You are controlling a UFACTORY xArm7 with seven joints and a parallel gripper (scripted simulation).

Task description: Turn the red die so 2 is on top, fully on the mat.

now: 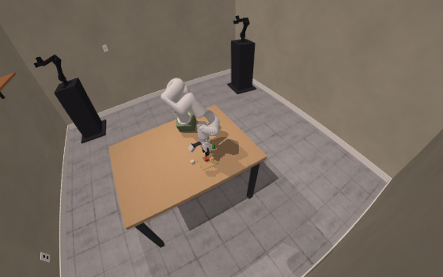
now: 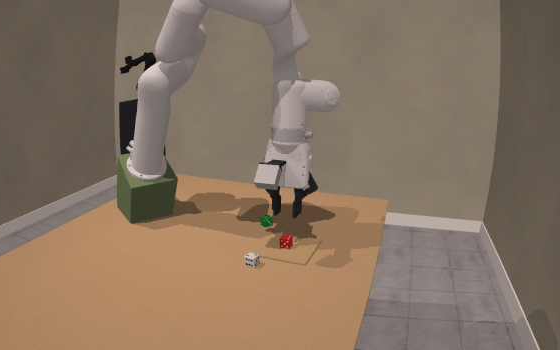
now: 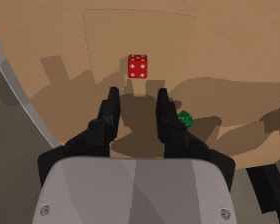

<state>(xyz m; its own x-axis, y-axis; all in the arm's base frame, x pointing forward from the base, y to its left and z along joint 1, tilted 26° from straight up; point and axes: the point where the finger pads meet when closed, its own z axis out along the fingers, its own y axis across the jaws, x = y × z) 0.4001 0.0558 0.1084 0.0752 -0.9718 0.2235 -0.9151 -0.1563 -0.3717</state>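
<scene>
Right now my hand is 90 mm above the red die. Round my hand: tan mat: 100 mm below; then green die: 100 mm behind, 100 mm to the left, 90 mm below; then white die: 30 mm behind, 110 mm to the right, 90 mm below.
</scene>
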